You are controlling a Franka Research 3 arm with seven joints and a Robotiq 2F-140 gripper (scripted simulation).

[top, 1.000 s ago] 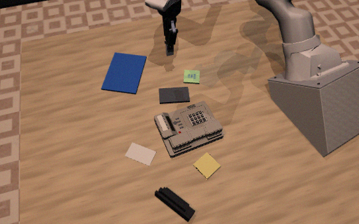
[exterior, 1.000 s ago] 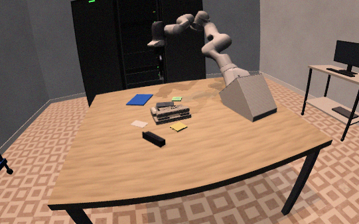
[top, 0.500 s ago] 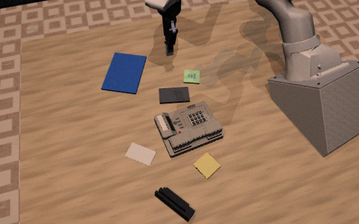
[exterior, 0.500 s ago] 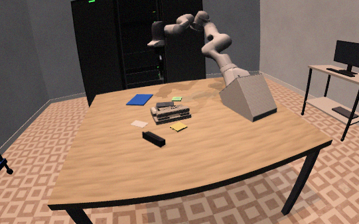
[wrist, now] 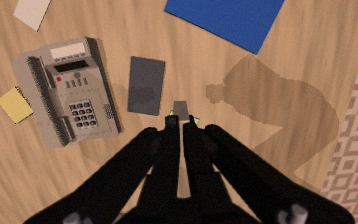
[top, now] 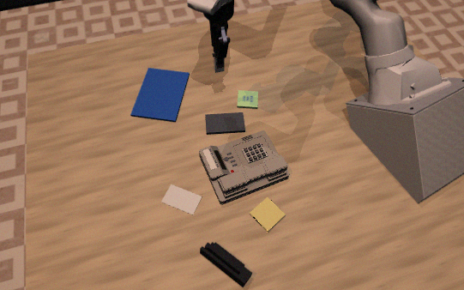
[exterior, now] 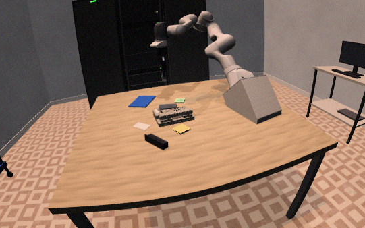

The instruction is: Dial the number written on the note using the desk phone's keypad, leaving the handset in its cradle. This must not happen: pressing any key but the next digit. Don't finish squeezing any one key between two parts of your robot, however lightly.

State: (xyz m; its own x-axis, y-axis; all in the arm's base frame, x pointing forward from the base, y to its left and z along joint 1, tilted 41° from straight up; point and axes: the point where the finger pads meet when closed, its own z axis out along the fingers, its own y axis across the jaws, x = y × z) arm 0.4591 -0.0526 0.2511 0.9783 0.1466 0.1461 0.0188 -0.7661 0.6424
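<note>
Now: hand 20 mm past the handset, 300 mm to the right of it and 160 mm above it. Also, from my hand: black stapler 110 mm ahead, 500 mm to the left, 190 mm below; then blue book 180 mm ahead, 100 mm to the right, 200 mm below; then white card 190 mm ahead, 300 mm to the left, 200 mm below.
</note>
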